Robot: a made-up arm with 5 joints. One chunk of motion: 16 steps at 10 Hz.
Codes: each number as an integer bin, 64 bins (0 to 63) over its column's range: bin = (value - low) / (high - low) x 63, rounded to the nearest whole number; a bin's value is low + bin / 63 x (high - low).
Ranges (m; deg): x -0.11..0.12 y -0.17..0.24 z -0.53..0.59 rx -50..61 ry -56..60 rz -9..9
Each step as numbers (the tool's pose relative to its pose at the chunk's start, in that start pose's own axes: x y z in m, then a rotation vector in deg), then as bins.
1 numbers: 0.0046 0.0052 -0.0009 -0.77 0.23 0.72
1 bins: 31 27 30 28 31 34
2 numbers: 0.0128 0.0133 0.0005 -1.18 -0.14 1.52
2 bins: 34 28 30 28 30 37
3 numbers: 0.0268 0.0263 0.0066 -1.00 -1.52 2.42
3 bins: 37 30 30 28 30 40
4 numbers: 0.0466 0.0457 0.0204 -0.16 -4.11 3.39
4 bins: 43 33 31 28 28 43
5 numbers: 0.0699 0.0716 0.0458 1.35 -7.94 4.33
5 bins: 49 37 32 29 26 47
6 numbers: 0.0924 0.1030 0.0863 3.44 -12.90 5.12
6 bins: 55 42 35 30 23 49
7 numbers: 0.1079 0.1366 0.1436 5.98 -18.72 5.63
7 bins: 60 47 38 32 20 51
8 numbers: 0.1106 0.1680 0.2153 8.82 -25.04 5.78
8 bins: 60 52 42 33 17 52
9 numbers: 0.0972 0.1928 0.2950 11.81 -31.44 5.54
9 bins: 57 56 46 35 13 51
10 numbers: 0.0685 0.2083 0.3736 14.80 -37.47 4.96
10 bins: 49 58 51 37 10 49
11 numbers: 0.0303 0.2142 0.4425 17.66 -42.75 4.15
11 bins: 38 59 55 38 7 46
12 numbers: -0.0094 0.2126 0.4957 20.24 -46.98 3.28
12 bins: 28 59 58 40 5 43
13 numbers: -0.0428 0.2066 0.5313 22.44 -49.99 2.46
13 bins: 18 58 60 41 3 40
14 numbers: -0.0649 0.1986 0.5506 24.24 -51.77 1.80
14 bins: 12 57 61 42 2 38
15 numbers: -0.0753 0.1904 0.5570 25.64 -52.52 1.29
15 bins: 10 55 61 43 2 36
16 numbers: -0.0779 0.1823 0.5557 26.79 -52.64 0.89
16 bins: 9 54 61 44 2 35
